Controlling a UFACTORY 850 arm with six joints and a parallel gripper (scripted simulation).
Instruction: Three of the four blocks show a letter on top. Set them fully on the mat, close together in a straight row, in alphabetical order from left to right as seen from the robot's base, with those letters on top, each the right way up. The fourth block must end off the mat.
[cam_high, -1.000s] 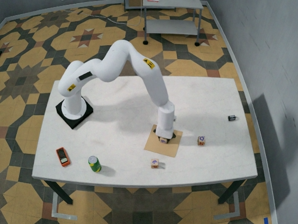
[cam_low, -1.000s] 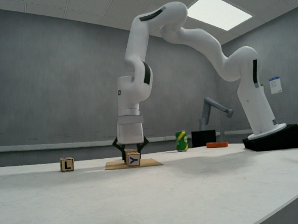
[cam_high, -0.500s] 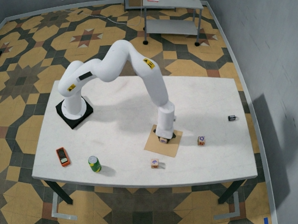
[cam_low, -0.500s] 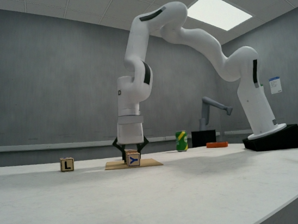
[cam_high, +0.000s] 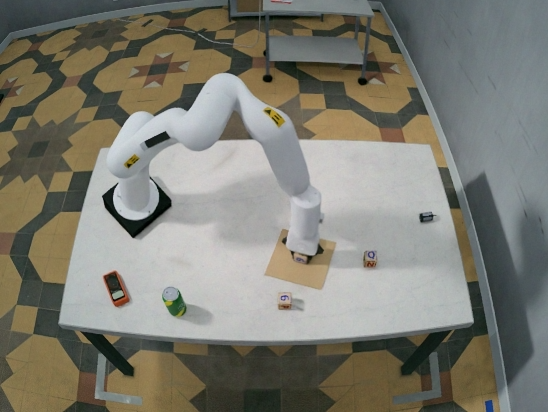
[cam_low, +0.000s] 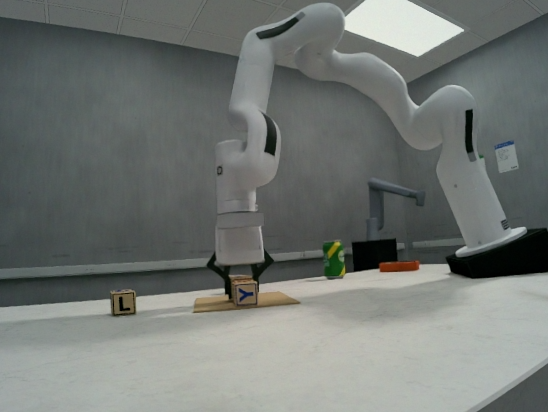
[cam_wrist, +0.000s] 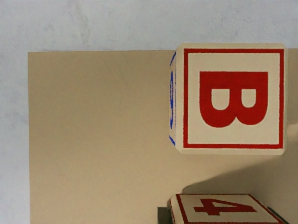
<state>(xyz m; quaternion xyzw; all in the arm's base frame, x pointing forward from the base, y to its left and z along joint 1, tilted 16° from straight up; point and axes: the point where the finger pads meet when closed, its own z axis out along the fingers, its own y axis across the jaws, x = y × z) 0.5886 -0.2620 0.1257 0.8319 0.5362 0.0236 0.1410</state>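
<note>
My gripper is now right at the J block. The rest, counted from my hand: tan mat (3 cm below); then Q block (24 cm ahead, 5 cm to the right, 1 cm below); then green can (44 cm behind, 16 cm to the right, 3 cm above).
</note>
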